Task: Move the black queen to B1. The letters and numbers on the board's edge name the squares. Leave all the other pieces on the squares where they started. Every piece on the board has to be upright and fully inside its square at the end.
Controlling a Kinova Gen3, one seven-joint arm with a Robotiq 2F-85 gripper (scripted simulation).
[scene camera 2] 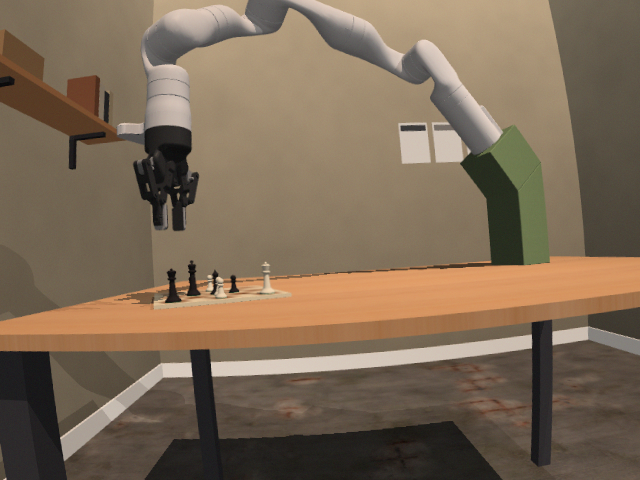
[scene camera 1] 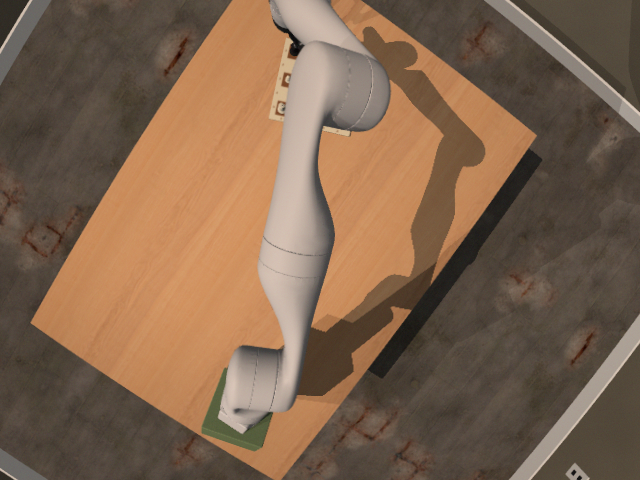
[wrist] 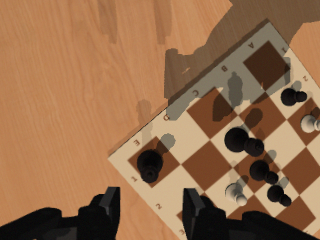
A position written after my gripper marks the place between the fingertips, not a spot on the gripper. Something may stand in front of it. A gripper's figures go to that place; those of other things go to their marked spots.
My gripper (wrist: 151,203): 0.17 m from the lens. A tall black piece (wrist: 236,140) is 0.27 m from the lens. A chessboard (wrist: 243,91) is 0.29 m from the lens.
